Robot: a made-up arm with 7 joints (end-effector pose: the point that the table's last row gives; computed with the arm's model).
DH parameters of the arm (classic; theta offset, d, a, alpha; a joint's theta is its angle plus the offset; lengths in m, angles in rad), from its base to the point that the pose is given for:
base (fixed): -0.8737 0 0.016 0
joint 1: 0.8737 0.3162 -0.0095 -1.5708
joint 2: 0 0.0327 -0.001 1.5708
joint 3: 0 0.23 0.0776 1.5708
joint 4: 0 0.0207 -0.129 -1.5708
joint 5: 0 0.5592 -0.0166 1.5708
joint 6: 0 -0.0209 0.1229 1.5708
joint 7: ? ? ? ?
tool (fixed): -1.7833 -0.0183 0 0
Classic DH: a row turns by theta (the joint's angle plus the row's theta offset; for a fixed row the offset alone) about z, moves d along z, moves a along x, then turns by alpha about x.
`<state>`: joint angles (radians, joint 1 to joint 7).
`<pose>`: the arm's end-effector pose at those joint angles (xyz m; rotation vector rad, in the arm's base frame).
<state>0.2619 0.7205 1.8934 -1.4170 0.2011 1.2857 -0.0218</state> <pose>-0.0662 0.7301 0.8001 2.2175 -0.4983 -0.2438</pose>
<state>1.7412 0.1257 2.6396 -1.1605 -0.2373 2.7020 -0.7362</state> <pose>-0.1846 -0.4503 1.0905 -1.3647 -1.8604 1.8267</pose>
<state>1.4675 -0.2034 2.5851 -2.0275 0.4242 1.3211 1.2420</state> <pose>-0.4801 -0.5886 0.2399 -2.2470 0.5459 -1.5455</pose>
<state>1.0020 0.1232 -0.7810 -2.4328 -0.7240 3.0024 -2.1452</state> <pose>0.5475 0.2233 0.1895 2.6139 0.1837 1.4371</pose>
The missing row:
joint 7: -1.5488 0.012 -0.0159 0.4681
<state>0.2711 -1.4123 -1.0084 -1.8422 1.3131 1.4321 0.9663</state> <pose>0.0557 -0.6483 0.7246 -0.6001 1.1837 2.8235</pose>
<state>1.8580 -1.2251 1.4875 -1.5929 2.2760 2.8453 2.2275</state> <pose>-0.5843 -0.4162 0.5838 0.2686 -1.1612 0.3332</pose>
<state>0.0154 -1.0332 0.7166 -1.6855 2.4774 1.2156 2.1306</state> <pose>0.0264 0.4918 0.9758 0.0213 -1.2135 -0.4331</pose>
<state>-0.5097 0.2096 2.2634 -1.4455 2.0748 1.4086 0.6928</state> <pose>-0.0034 0.6965 0.8450 0.9442 -0.0960 -0.6737</pose>
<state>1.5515 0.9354 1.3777 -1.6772 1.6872 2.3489 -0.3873</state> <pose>-0.7154 0.3844 0.2638 0.7991 -0.3713 -0.5378</pose>
